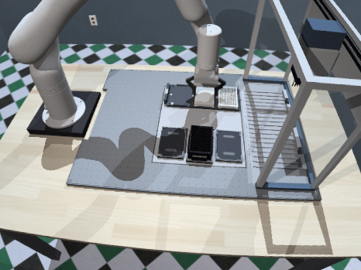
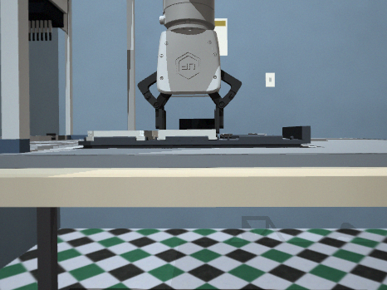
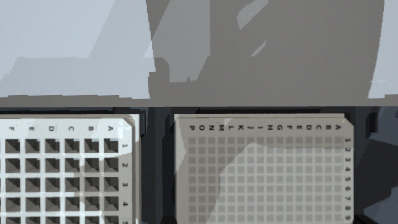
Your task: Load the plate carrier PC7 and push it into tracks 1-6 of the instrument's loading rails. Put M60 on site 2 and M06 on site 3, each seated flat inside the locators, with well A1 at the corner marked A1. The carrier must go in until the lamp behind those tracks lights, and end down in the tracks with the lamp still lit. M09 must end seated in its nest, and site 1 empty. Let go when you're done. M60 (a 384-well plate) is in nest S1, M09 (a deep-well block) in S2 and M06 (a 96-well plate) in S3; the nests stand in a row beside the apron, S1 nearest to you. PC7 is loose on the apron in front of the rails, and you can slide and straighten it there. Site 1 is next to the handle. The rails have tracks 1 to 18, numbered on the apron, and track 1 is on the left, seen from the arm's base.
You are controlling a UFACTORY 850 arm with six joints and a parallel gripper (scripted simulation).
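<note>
My hand is 1 cm past the carrier PC7 and 1 cm above it. Also, from my hand: nest S3: 8 cm ahead, 26 cm to the right, 2 cm below; plate: 10 cm ahead, 1 cm to the right, 1 cm below; nest S1: 13 cm behind, 25 cm to the right, 2 cm below.
</note>
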